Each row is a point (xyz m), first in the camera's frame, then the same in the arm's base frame.
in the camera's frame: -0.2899 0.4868 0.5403
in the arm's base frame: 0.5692 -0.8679 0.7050
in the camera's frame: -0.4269 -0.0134 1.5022
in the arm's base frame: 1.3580 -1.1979 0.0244
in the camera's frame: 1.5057 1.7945 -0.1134
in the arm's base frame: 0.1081 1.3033 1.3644
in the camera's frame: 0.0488 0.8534 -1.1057
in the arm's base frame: -0.9322 -0.4023 1.4033
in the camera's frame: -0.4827 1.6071 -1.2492
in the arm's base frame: -0.7913 -0.5892 2.3068
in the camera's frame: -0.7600 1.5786 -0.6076
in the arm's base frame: -0.1564 -0.8585 2.1896
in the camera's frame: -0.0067 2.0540 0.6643
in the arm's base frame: 1.1001 0.0149 1.9259
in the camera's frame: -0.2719 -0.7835 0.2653
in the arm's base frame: -0.0563 -1.3554 -0.3249
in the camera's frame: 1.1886 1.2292 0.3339
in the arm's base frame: 0.4100 0.7850 0.8541
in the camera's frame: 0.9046 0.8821 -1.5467
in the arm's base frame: -1.4444 0.3966 1.2389
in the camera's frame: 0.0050 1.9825 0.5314
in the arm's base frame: 0.9520 -0.0021 1.9000
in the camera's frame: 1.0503 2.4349 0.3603
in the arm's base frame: 0.7948 1.1378 1.9500
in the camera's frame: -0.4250 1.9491 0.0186
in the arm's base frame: 0.5053 -0.4071 2.1924
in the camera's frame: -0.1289 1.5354 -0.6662
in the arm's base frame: -0.2989 -0.2964 1.9301
